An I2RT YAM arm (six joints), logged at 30 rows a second.
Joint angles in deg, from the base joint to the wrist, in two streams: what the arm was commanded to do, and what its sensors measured. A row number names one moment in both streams.
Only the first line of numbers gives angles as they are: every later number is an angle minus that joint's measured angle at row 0.
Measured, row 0:
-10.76, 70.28, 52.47, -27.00, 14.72, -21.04
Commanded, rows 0 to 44:
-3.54, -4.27, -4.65, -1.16, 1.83, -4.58
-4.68, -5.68, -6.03, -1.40, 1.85, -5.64
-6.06, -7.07, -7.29, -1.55, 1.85, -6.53
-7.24, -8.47, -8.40, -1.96, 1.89, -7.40
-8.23, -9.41, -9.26, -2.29, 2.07, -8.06
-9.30, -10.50, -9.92, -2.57, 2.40, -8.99
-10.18, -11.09, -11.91, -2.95, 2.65, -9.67
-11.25, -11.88, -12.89, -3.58, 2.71, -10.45
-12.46, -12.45, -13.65, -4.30, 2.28, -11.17
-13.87, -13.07, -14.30, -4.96, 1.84, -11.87
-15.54, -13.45, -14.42, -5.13, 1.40, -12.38
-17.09, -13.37, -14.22, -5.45, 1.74, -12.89
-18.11, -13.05, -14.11, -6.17, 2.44, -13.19
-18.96, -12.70, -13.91, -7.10, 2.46, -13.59
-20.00, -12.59, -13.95, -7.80, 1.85, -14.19
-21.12, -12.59, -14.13, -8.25, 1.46, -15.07
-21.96, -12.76, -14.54, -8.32, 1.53, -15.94
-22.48, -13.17, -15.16, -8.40, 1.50, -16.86
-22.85, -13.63, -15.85, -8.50, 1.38, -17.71
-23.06, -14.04, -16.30, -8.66, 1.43, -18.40
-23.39, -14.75, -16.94, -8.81, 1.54, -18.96
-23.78, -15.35, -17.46, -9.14, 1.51, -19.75
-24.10, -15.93, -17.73, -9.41, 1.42, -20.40
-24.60, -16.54, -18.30, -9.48, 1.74, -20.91
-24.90, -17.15, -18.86, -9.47, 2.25, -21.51
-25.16, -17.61, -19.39, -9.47, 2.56, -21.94
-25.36, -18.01, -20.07, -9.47, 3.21, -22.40
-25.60, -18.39, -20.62, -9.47, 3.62, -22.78
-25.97, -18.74, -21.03, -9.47, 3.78, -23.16
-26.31, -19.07, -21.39, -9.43, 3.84, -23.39
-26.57, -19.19, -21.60, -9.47, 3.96, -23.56
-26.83, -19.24, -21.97, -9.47, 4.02, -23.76
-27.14, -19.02, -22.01, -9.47, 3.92, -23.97
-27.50, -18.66, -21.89, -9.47, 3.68, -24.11
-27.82, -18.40, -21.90, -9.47, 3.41, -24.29
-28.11, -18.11, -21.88, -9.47, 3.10, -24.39
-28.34, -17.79, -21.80, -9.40, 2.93, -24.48
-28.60, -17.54, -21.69, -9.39, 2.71, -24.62
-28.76, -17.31, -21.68, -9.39, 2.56, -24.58
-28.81, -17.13, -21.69, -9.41, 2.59, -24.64
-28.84, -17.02, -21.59, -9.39, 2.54, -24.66
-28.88, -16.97, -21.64, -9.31, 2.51, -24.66
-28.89, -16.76, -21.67, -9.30, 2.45, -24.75
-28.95, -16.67, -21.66, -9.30, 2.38, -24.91
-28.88, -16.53, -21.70, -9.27, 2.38, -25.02
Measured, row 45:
-28.62, -17.00, -21.44, -8.92, 3.06, -24.65
